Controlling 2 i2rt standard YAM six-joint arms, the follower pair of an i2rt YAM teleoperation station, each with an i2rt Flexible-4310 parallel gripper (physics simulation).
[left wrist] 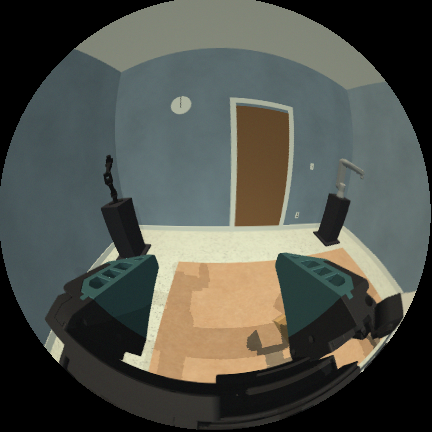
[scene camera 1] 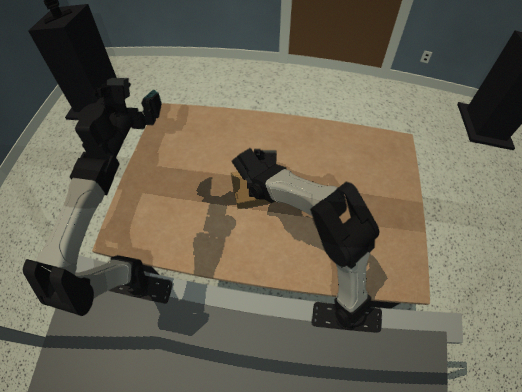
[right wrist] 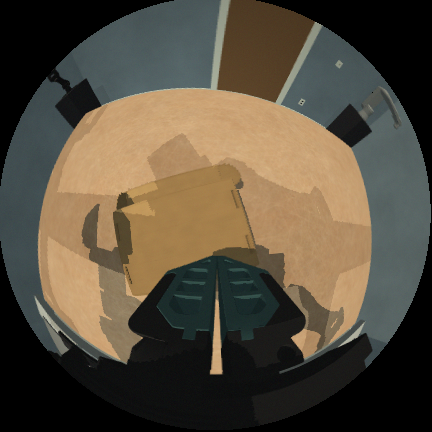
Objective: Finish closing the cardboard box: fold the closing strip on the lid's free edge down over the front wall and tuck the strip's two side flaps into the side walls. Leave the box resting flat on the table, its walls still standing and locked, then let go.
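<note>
The cardboard box (scene camera 1: pixel 245 198) (left wrist: pixel 281 323) (right wrist: pixel 190 225) sits on the table with its lid panel over the top. In the right wrist view the strip (right wrist: pixel 175 188) runs along the lid's far edge and reaches out past it, with rounded flaps at both ends; its exact tilt is unclear. Narrow slots show along the box's side edges. My right gripper (right wrist: pixel 216 260) (scene camera 1: pixel 248 167) is shut and empty above the box, covering its near edge in the right wrist view. My left gripper (left wrist: pixel 216 262) (scene camera 1: pixel 138 98) is open and empty, at the table's far left corner, away from the box.
The brown table top (scene camera 1: pixel 300 135) (right wrist: pixel 300 160) lies under the box. In scene camera 1 my right forearm (scene camera 1: pixel 298 191) crosses over the table and hides much of the box. Black pedestals (scene camera 1: pixel 70 55) (scene camera 1: pixel 495 95) stand on the floor beyond the table.
</note>
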